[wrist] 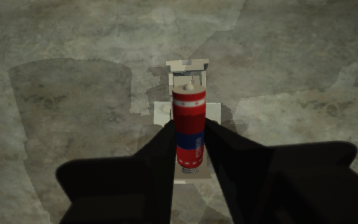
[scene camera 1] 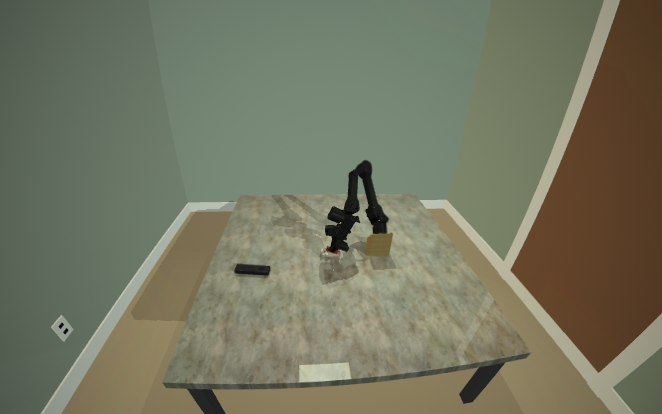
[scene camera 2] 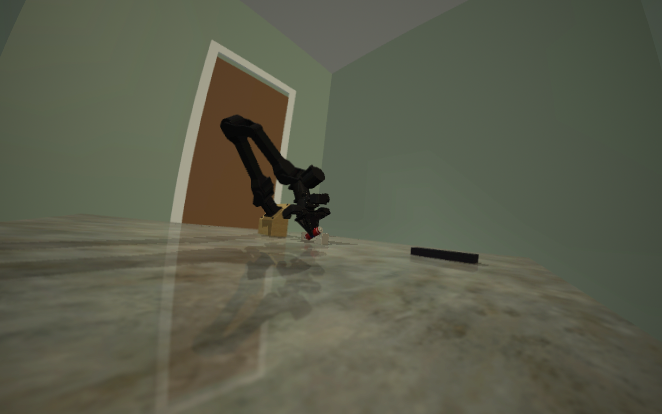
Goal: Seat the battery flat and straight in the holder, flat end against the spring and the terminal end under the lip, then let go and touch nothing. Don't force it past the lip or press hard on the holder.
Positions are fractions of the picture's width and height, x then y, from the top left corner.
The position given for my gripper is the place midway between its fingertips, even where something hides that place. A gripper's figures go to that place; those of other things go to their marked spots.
Labels:
My gripper (wrist: 0.53, 0.55): 11 cm from the lens. A battery (wrist: 0.53, 0.47): 8 cm from the lens.

